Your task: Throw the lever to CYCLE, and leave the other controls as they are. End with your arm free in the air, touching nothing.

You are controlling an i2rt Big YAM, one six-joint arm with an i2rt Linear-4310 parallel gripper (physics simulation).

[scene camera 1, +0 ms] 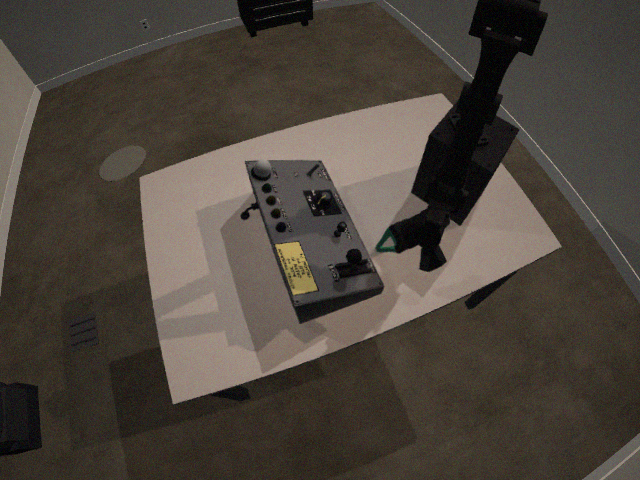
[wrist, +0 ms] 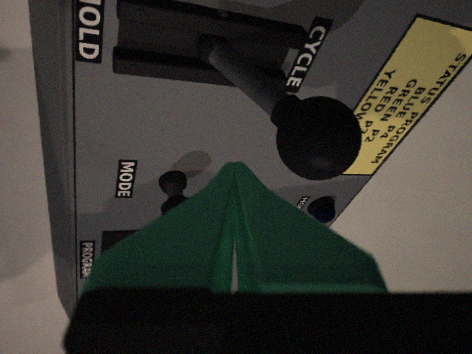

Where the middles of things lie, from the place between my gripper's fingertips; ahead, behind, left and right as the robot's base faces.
Right now the black ball-ended lever (wrist: 318, 138) is 6 cm ahead of my hand and 4 cm below it. Also, from my hand: grey control panel (scene camera 1: 311, 256) (17 cm ahead, 16 cm to the right, 8 cm below).
